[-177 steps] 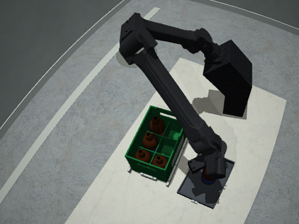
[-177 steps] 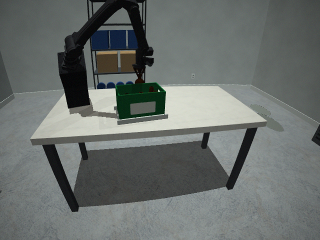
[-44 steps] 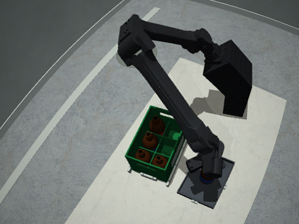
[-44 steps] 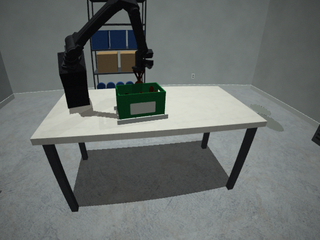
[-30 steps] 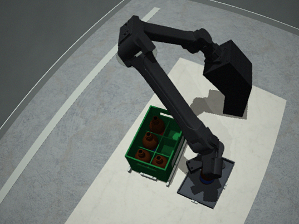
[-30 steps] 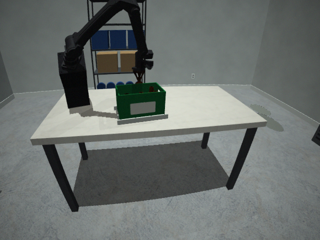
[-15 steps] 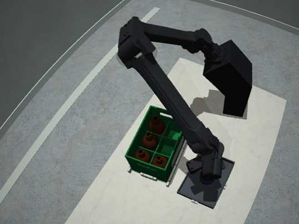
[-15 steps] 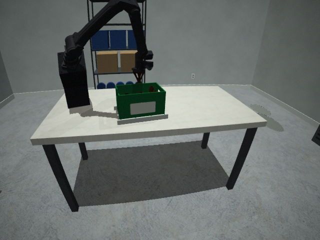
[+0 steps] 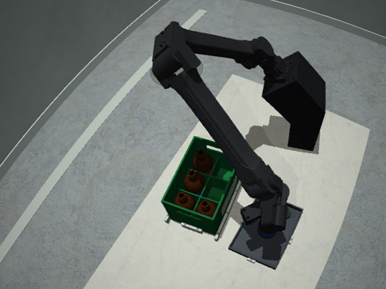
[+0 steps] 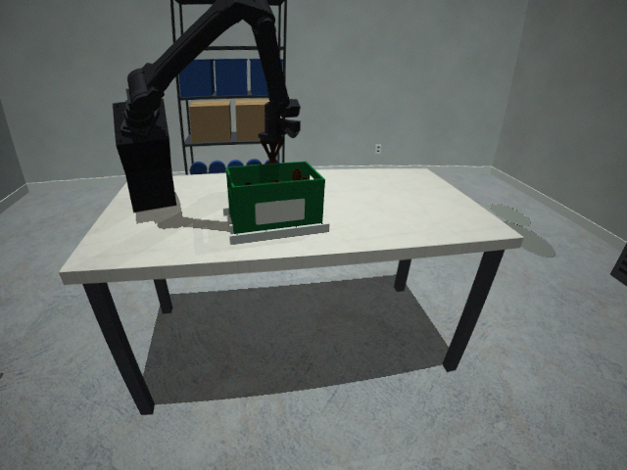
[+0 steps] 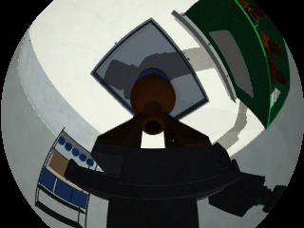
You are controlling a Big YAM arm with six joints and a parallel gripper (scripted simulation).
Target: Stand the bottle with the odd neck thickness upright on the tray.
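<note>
My gripper is now 14 cm above the tray. The rest, counted from my hand: crate (27 cm to the right, 7 cm below).
</note>
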